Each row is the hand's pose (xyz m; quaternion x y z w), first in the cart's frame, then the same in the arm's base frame.
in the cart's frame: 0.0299 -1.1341 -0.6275 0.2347 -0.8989 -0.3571 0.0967
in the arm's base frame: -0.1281 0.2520 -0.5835 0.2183 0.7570 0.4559 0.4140
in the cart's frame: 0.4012 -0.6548 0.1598 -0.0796 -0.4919 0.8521 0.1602
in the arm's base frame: -0.1912 -0.0010 0.3754 -0.5256 -0.5502 0.4234 0.4917
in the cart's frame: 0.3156 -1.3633 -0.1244 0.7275 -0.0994 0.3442 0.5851
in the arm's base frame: -0.5532 -0.0991 -0.2950 0.5273 -0.7130 0.0958 0.4521
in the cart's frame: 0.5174 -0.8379 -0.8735 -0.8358 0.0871 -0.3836 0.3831
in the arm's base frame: 0.3563 -0.1313 -0.5180 -0.3968 0.5213 -0.7041 0.2739
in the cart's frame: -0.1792 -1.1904 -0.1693 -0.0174 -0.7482 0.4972 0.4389
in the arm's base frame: -0.5077 0.4249 -0.2958 -0.4713 -0.7743 -0.0402 0.4203
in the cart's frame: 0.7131 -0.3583 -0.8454 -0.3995 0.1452 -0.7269 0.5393
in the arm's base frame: 0.7367 -0.1927 -0.1705 0.0872 0.3515 -0.9246 0.1182
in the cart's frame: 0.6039 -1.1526 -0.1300 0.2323 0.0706 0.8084 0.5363
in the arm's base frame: -0.3293 -0.3205 -0.1263 0.1197 -0.3922 0.3802 0.8290
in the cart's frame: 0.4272 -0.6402 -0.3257 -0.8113 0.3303 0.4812 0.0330
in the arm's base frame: 0.1340 -0.0078 0.0137 -0.5415 0.5952 0.2031 0.5580
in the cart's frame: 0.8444 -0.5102 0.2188 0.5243 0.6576 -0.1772 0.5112
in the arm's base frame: -0.0225 -0.3911 0.5759 0.9227 0.1029 -0.1443 0.3424
